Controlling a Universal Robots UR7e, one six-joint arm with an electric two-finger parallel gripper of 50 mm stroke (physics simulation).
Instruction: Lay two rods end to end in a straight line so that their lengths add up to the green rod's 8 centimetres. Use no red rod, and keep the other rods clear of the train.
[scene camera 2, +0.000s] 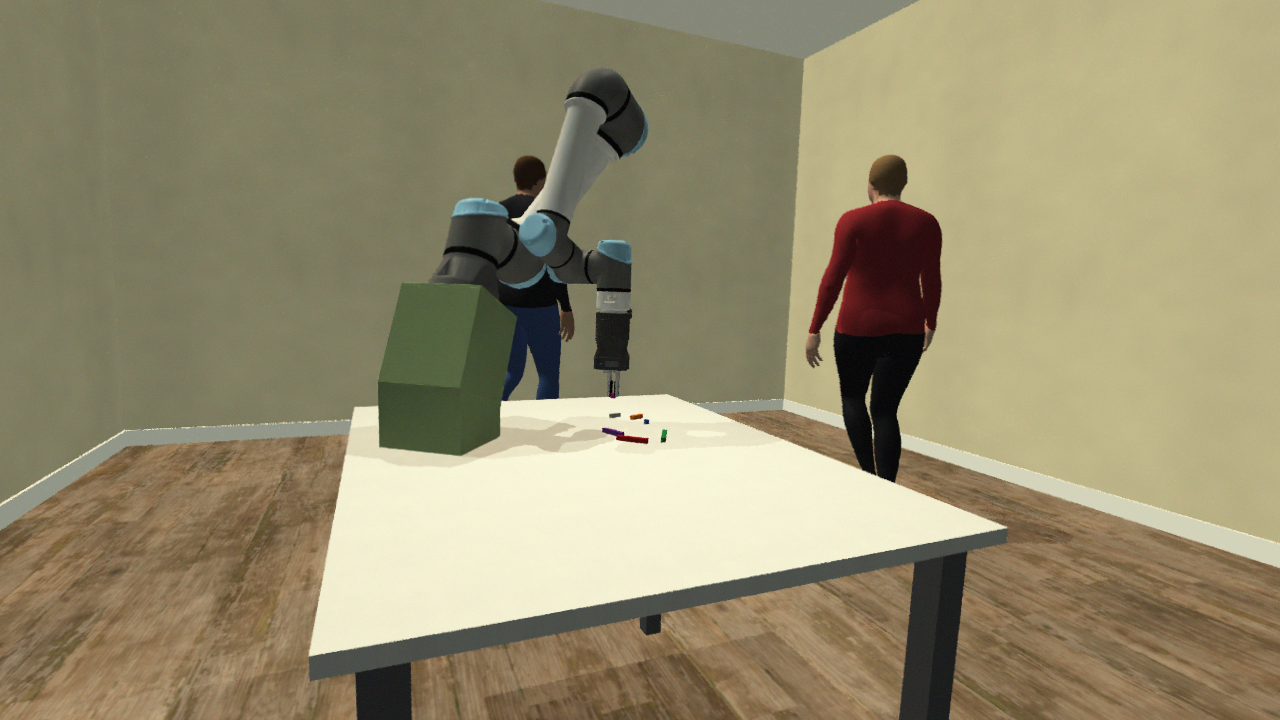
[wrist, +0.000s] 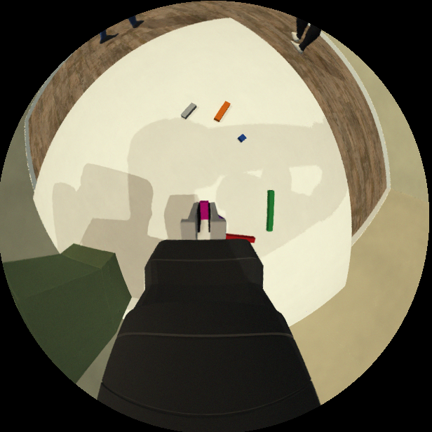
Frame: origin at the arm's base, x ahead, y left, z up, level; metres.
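Where they show: gripper, fingertip midpoint: (scene camera 2: 613, 396); arm's base, link origin: (scene camera 2: 462, 300).
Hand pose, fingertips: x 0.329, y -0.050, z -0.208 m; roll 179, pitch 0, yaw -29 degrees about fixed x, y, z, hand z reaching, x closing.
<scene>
Each offset is from my fingertips to the top centre of the thing. Level surfaces: height alone.
My gripper (scene camera 2: 613, 392) (wrist: 204, 211) is shut on a short magenta rod @[0.001 m ahead, 0.002 m left, 0.006 m up] (scene camera 2: 613, 395) (wrist: 204, 210) and holds it above the table. A purple rod @[0.006 m back, 0.027 m right, 0.073 m down] (scene camera 2: 612, 431) lies on the table; in the wrist view a bit of it (wrist: 221, 217) shows beside the right finger, the rest hidden. A green rod @[0.096 m ahead, 0.081 m right, 0.073 m down] (scene camera 2: 664, 435) (wrist: 270, 210) lies apart, to the right. A red rod @[0.016 m ahead, 0.097 m right, 0.073 m down] (scene camera 2: 632, 439) (wrist: 241, 238) lies close to the purple rod, partly hidden by the gripper body in the wrist view. Farther off lie a blue block @[0.107 m ahead, 0.061 m left, 0.073 m down] (scene camera 2: 646, 421) (wrist: 242, 138), an orange rod @[0.102 m ahead, 0.120 m left, 0.073 m down] (scene camera 2: 636, 416) (wrist: 222, 111) and a grey rod @[0.053 m ahead, 0.149 m left, 0.073 m down] (scene camera 2: 614, 415) (wrist: 188, 111).
The white table @[0.083 m down] (scene camera 2: 626, 537) (wrist: 175, 65) bears all the loose rods. The green robot pedestal (scene camera 2: 429, 385) (wrist: 65, 300) stands at its left side. One person in red (scene camera 2: 887, 268) stands beyond the table's right edge, another in black and blue (scene camera 2: 534, 344) behind the arm.
</scene>
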